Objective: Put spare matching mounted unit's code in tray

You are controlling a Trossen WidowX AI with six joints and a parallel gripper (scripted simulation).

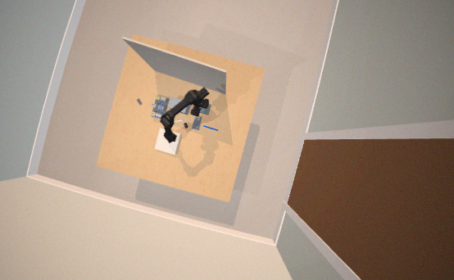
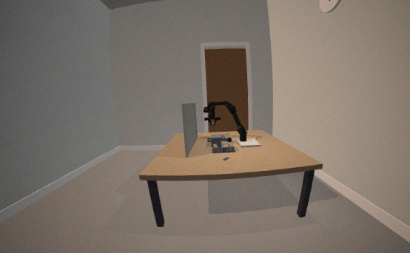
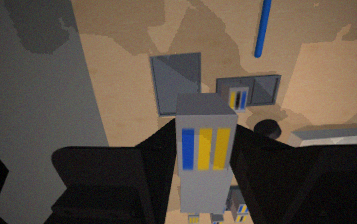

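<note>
Now: gripper tip 20 mm short of the grey tray, 10 mm to the right of it and 170 mm above it. Also, from my gripper tip: blue rod (130 mm behind, 120 mm to the right, 170 mm below); then mounted unit (40 mm behind, 210 mm to the left, 120 mm below); then flat grey holder plate (120 mm behind, 10 mm to the left, 160 mm below).
</note>
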